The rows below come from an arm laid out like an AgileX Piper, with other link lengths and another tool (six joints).
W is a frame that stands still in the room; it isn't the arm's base.
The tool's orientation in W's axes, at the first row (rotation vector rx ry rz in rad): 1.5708 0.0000 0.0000
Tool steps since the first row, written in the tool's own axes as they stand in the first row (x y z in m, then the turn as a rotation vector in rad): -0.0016 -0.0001 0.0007 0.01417 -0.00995 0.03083; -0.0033 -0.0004 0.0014 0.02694 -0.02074 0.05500; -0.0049 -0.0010 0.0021 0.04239 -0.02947 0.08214; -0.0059 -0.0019 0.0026 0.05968 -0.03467 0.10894; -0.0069 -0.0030 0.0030 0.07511 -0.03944 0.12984
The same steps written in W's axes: -0.0016 -0.0007 -0.0001 0.01417 -0.03083 -0.00995; -0.0033 -0.0014 -0.0004 0.02694 -0.05500 -0.02074; -0.0049 -0.0021 -0.0010 0.04239 -0.08214 -0.02947; -0.0059 -0.0026 -0.0019 0.05968 -0.10894 -0.03467; -0.0069 -0.0030 -0.0030 0.07511 -0.12984 -0.03944
